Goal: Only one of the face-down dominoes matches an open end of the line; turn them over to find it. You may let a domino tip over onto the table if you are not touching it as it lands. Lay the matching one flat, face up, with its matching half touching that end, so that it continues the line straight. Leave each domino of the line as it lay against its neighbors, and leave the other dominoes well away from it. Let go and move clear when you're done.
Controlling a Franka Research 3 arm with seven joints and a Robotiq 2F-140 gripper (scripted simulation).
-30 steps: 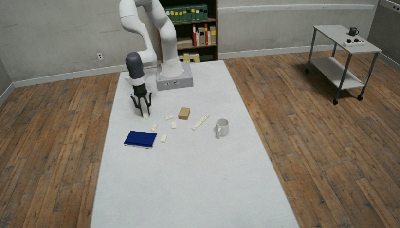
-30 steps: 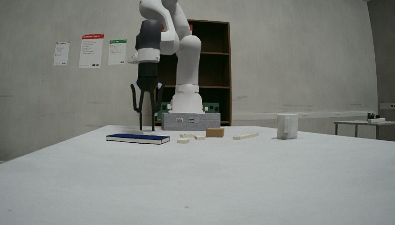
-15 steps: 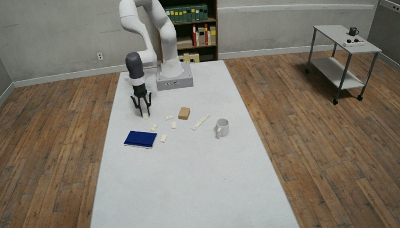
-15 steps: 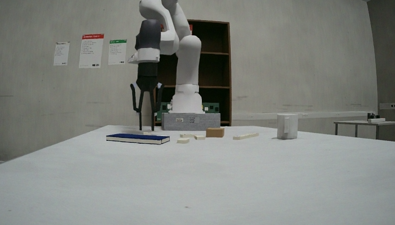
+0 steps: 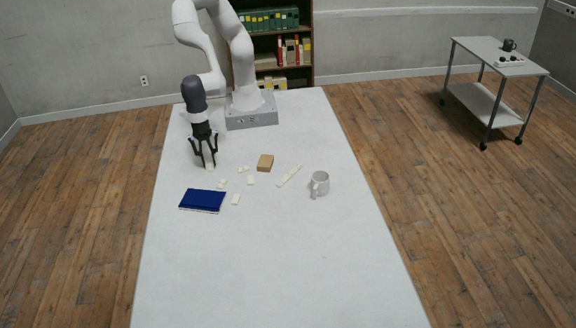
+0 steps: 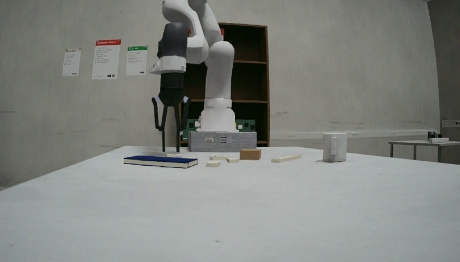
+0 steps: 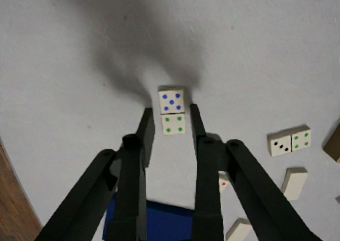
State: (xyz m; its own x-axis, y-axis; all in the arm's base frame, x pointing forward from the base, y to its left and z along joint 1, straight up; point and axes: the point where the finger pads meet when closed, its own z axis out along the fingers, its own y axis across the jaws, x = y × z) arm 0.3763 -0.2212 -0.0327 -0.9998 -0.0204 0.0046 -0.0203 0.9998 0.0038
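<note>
Right now the domino is 50 mm below my hand. Round my hand: blue book (210 mm ahead, 40 mm to the right, 40 mm below); then white mug (440 mm to the left, 260 mm ahead, 20 mm below); then brown block (250 mm to the left, 40 mm below, 40 mm ahead).
</note>
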